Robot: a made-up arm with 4 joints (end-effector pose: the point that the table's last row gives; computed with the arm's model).
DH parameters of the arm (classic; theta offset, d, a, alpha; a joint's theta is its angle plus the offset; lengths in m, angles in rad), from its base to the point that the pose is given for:
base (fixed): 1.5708 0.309 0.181 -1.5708
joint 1: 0 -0.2 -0.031 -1.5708
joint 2: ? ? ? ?
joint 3: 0.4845 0 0.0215 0
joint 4: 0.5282 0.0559 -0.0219 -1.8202
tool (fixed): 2.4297 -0.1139 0 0
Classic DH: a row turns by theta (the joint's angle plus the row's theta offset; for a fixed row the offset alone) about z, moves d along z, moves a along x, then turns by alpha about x.
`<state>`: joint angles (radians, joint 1 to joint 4).
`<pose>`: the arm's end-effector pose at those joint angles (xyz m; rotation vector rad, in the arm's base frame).
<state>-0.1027 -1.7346 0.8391 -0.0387</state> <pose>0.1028 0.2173 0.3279 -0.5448 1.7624 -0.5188</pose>
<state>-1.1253 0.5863 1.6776 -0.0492</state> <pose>0.2850 0.0733 0.2997 -1.2794 -1.8294 -0.3853</pose>
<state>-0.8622 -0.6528 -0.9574 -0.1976</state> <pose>0.2978 0.2640 0.2107 0.9183 0.5227 -1.6015</pose>
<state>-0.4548 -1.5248 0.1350 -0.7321</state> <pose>0.1948 0.2765 0.2351 0.5210 0.6585 -0.6731</pose>
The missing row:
joint 2: 0 0.011 -0.033 -1.5708
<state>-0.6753 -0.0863 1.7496 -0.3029</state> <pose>0.2802 0.1452 0.3800 -1.1457 -2.7372 0.1415</pose>
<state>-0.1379 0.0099 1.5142 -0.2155</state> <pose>0.2845 0.1941 0.3783 1.3270 2.5534 -1.0942</pose>
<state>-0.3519 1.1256 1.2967 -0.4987</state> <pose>0.3038 0.1058 0.2974 -1.7370 -1.2251 1.3862</pose>
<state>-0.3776 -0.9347 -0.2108 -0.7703</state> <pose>0.2746 0.2409 0.2077 0.5858 0.2998 -1.3306</pose>
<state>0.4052 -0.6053 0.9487 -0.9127</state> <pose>0.2380 0.2127 0.2261 0.1418 0.7865 -1.8051</pose>
